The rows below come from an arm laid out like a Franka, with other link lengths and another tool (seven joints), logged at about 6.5 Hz.
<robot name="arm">
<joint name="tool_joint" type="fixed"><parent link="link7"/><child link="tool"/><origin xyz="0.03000 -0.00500 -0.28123" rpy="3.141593 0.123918 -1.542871"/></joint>
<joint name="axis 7" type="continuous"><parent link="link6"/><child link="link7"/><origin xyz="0.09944 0.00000 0.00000"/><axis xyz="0 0 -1"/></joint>
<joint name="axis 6" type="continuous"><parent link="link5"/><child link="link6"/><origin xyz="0.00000 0.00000 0.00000"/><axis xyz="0 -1 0"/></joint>
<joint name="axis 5" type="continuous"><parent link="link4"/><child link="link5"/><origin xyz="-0.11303 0.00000 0.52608"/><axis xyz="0 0 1"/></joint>
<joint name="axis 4" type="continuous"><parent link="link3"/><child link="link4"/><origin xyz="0.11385 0.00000 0.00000"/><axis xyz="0 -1 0"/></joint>
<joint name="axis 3" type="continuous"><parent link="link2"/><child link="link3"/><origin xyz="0.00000 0.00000 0.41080"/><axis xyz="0 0 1"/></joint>
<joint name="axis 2" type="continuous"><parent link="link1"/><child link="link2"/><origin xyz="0.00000 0.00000 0.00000"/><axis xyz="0 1 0"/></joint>
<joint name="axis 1" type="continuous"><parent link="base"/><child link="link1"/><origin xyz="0.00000 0.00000 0.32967"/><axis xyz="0 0 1"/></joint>
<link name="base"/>
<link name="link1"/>
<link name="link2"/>
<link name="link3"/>
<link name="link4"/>
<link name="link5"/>
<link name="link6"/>
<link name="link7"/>
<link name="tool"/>
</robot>
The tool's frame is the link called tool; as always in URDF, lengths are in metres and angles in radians. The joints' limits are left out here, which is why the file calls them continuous.
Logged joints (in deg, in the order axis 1, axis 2, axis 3, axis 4, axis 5, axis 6, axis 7), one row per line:
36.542 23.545 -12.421 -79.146 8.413 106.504 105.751
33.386 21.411 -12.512 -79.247 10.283 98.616 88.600
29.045 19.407 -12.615 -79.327 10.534 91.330 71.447
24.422 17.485 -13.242 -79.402 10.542 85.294 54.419
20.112 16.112 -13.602 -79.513 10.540 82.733 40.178
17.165 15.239 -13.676 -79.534 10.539 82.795 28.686
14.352 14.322 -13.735 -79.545 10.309 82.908 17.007
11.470 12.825 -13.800 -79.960 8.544 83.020 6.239
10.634 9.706 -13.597 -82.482 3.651 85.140 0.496
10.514 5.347 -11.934 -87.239 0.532 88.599 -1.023
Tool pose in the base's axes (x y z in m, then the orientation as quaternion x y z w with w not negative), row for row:
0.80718 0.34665 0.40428 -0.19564 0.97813 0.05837 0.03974
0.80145 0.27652 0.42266 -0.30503 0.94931 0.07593 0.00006
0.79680 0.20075 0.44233 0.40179 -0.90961 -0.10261 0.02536
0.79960 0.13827 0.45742 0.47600 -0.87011 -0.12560 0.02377
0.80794 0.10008 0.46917 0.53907 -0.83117 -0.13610 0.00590
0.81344 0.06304 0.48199 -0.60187 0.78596 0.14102 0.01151
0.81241 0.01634 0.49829 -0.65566 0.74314 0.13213 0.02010
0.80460 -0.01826 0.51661 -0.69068 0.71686 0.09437 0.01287
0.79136 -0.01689 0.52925 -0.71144 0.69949 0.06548 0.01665
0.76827 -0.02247 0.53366 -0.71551 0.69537 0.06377 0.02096
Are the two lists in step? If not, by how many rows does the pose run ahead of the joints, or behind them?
The pose runs 1 row ahead of the joints: the pose in row i belongs to the joints in row i + 1.
